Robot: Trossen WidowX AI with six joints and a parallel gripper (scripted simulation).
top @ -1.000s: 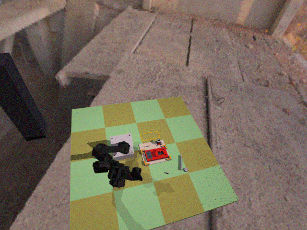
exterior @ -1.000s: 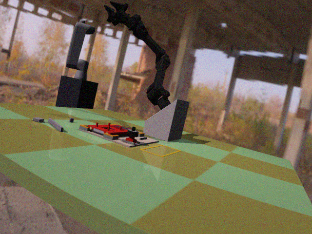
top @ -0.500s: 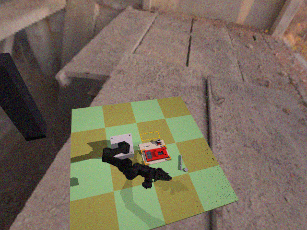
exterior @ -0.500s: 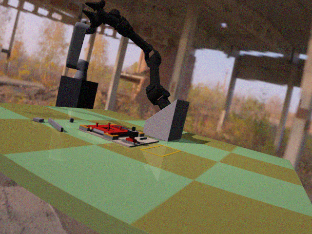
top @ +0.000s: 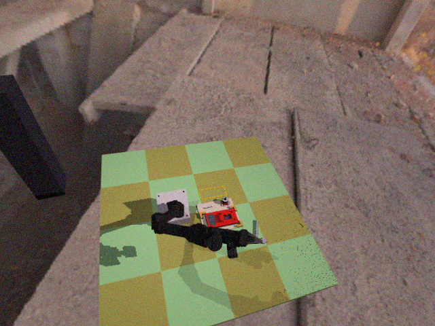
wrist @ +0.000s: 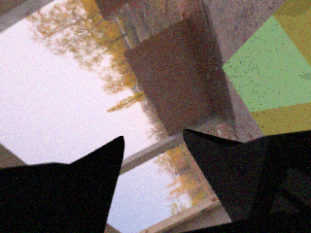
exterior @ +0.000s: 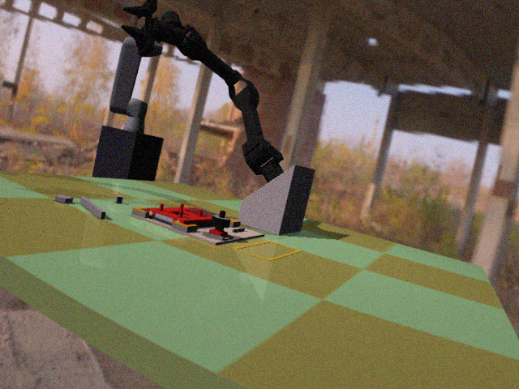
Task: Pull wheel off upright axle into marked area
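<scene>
My gripper tip is 510 mm to the right of the wheel, 470 mm above it and 100 mm short of it. From my gripper tip the other things lie so: grey bar: 500 mm below, 250 mm to the left, 230 mm ahead; pale base plate: 500 mm below, 410 mm to the left, 40 mm ahead.
</scene>
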